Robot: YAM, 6 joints.
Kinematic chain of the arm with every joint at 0, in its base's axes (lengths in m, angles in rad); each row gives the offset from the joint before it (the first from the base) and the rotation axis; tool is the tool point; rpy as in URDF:
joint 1: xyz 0 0 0.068 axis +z
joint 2: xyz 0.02 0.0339 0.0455 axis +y
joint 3: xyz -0.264 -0.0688 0 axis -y
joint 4: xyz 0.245 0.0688 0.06 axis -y
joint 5: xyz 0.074 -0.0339 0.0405 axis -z
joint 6: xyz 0.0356 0 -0.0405 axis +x
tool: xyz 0 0 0 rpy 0 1.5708 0
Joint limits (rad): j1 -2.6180..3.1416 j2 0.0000..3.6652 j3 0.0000..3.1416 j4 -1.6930..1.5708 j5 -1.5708..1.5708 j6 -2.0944..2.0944
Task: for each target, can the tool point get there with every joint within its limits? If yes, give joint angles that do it. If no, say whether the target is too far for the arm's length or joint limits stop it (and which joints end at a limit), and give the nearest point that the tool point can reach.
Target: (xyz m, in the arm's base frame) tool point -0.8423 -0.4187 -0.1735
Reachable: no: too far | nearest point -0.5371 -0.3037 -0.0730 | short by 0.341 m
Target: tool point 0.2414 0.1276 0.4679
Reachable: yes | joints 0.3598 1.3125 1.4352 -0.0062 -1.3148 0.6274
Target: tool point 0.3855 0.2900 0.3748
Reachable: yes | joints 0.6232 2.1282 1.7222 1.2242 -0.2986 1.5021
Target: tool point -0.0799 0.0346 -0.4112
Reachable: no: joint limits stop it (at a limit: joint 2) | nearest point -0.1018 0.0441 -0.3531 | short by 0.063 m
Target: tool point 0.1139 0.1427 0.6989
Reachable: yes | joints 1.0453 1.8424 2.7894 0.6719 0.8586 -0.1562
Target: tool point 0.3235 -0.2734 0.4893
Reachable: yes | joints 2.4738 0.6843 2.5673 1.3134 -0.4157 0.5847
